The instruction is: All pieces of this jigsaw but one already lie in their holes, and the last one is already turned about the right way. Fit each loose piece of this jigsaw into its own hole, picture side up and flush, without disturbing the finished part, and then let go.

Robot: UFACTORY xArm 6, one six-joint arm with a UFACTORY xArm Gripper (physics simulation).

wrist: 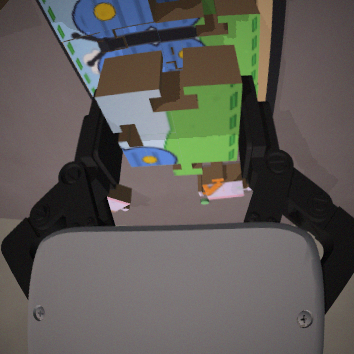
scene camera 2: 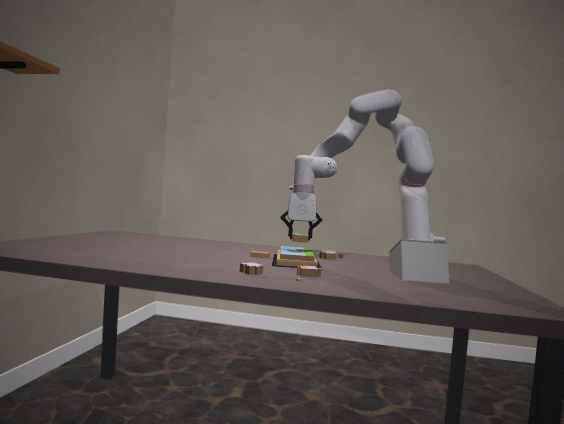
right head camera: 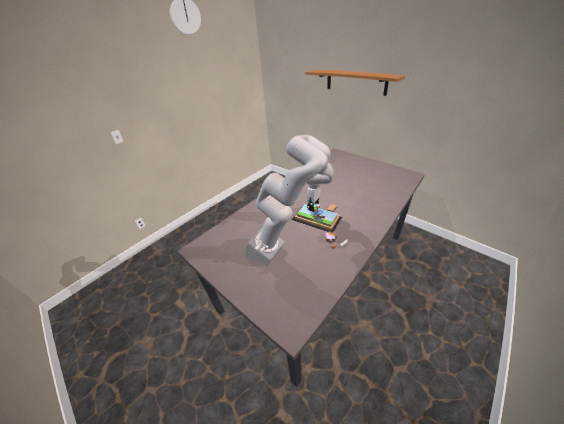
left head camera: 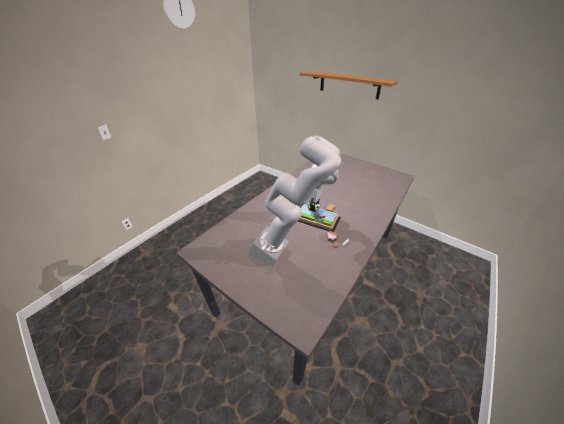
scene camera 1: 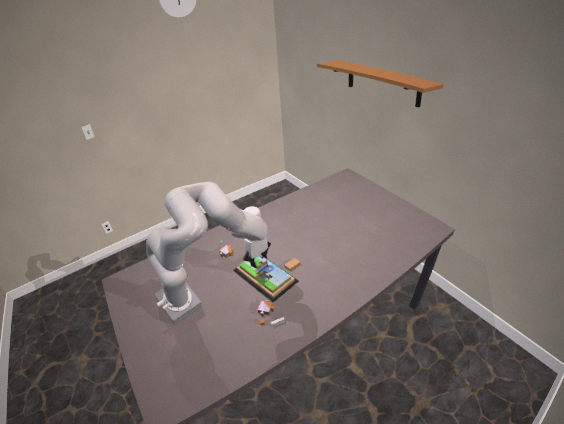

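Where they show: gripper, between the fingertips: (wrist: 175, 98) (scene camera 2: 299, 239) (right head camera: 313, 208) (left head camera: 314, 208) (scene camera 1: 259, 262); arm's base, origin of its link: (scene camera 2: 416, 247) (right head camera: 266, 242) (left head camera: 271, 242) (scene camera 1: 177, 298).
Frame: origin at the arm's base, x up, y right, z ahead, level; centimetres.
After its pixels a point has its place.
My gripper (scene camera 2: 300, 237) {x -1.2, y 9.0, z 39.6 cm} (wrist: 175, 98) {x -1.2, y 9.0, z 39.6 cm} is shut on the loose jigsaw piece (scene camera 2: 300, 239) {x -0.8, y 4.6, z 39.6 cm} (wrist: 210, 117) {x 0.7, y 9.7, z 38.0 cm}, which has a light-blue and green picture with a bit of blue wing and a yellow spot. The piece is held picture side up, above the jigsaw and apart from it in scene camera 2. The finished part (scene camera 1: 281, 278) (scene camera 2: 290, 251) (wrist: 241, 42) shows a blue butterfly over sky and grass, inside a wooden frame (scene camera 2: 297, 261) {x -7.7, y -1.9, z 40.3 cm} (wrist: 264, 55) {x -7.4, y 6.2, z 33.9 cm} with a dark edge. In the wrist view the held piece covers part of the jigsaw, and its hole cannot be made out.
Pink-and-orange pieces (scene camera 1: 265, 307) {x -6.9, y 26.5, z 26.9 cm} (scene camera 1: 226, 250) {x -6.8, y -14.7, z 36.9 cm} (scene camera 2: 251, 268) {x -7.8, y -21.2, z 54.1 cm} (scene camera 2: 309, 271) {x -7.9, y -18.1, z 37.1 cm} lie on the table around the jigsaw. An orange block (scene camera 1: 292, 263) {x -7.9, y 16.1, z 54.1 cm} (scene camera 2: 259, 254) {x -8.5, y 14.0, z 54.2 cm} lies beside the frame. A white stick (scene camera 1: 277, 321) {x -7.7, y 35.1, z 25.7 cm}, a small orange cube (scene camera 1: 262, 322) {x -8.2, y 30.6, z 21.2 cm} and a small green disc (scene camera 1: 221, 242) {x -9.3, y -24.3, z 40.1 cm} (scene camera 2: 298, 279) {x -9.2, y -25.1, z 40.4 cm} also lie there.
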